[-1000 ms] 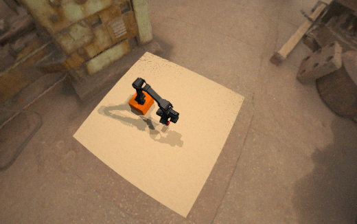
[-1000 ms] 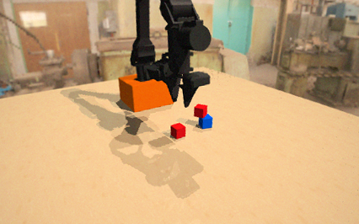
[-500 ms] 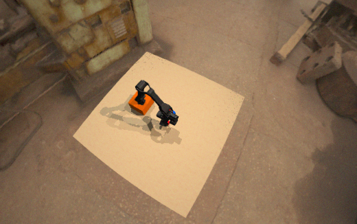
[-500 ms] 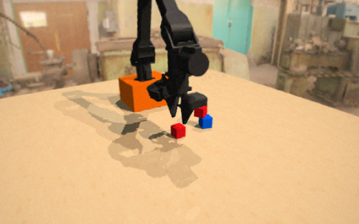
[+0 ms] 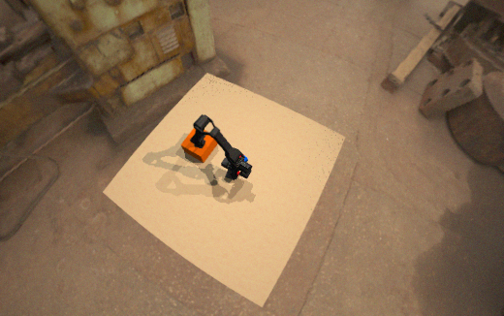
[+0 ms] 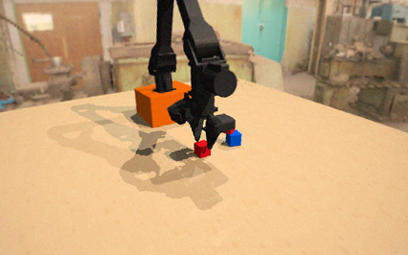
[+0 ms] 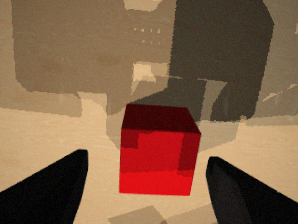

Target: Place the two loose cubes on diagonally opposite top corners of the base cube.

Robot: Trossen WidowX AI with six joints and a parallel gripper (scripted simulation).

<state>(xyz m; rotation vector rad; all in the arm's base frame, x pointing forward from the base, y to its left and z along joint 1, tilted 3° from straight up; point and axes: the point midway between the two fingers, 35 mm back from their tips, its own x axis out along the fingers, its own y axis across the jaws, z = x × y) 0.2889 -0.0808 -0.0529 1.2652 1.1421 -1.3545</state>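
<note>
The red cube lies 1 cm behind my gripper tip, 10 cm to the left of it and 2 cm above it. From my gripper tip the other things lie so: blue cube (1 cm ahead, 11 cm to the left, 1 cm below).
</note>
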